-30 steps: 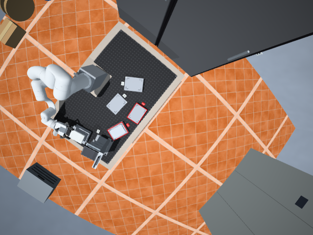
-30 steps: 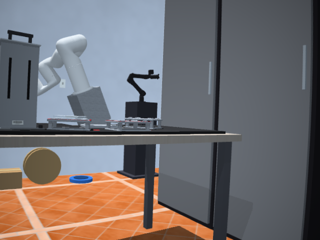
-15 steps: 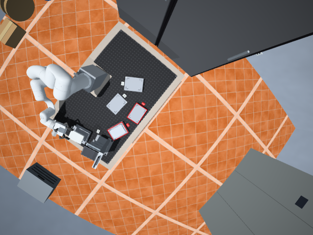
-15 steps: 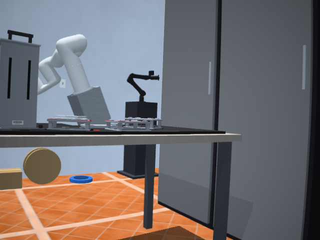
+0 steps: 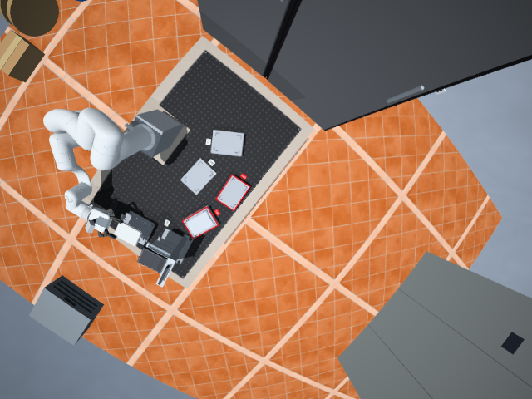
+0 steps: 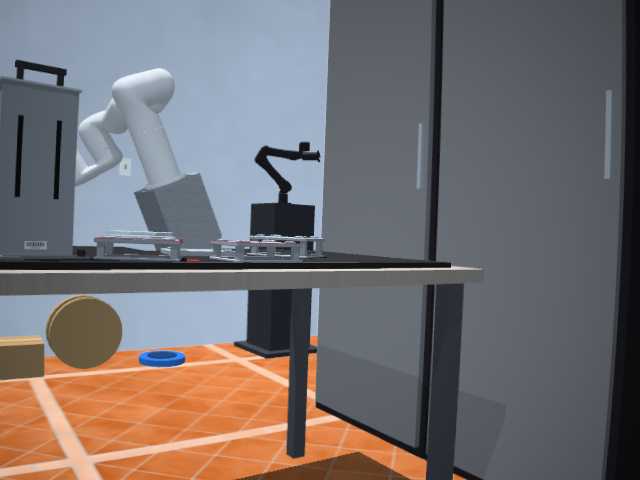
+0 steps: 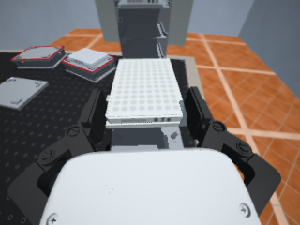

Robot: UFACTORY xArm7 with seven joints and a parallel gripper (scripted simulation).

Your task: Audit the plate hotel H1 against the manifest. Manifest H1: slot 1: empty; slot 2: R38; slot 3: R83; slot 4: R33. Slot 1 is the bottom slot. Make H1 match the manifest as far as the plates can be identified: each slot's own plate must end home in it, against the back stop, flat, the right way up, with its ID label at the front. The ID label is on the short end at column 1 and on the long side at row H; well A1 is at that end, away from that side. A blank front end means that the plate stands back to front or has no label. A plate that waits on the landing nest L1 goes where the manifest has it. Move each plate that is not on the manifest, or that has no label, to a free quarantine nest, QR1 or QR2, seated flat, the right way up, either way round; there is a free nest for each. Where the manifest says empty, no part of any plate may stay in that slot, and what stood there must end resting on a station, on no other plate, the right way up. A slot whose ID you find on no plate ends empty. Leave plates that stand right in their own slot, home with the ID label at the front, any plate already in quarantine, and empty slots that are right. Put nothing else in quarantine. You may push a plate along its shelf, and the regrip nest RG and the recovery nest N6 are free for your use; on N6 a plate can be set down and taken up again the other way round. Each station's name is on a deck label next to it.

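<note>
The white well plate is 5 cm ahead of my hand, 2 cm below it and 1 cm to the left of it. Round my hand: RG label: 16 cm below, 5 cm behind, 1 cm to the right; plate labelled R83: 24 cm ahead, 6 cm above, 3 cm to the left; black well plate: 24 cm ahead, 11 cm above, 3 cm to the left.
</note>
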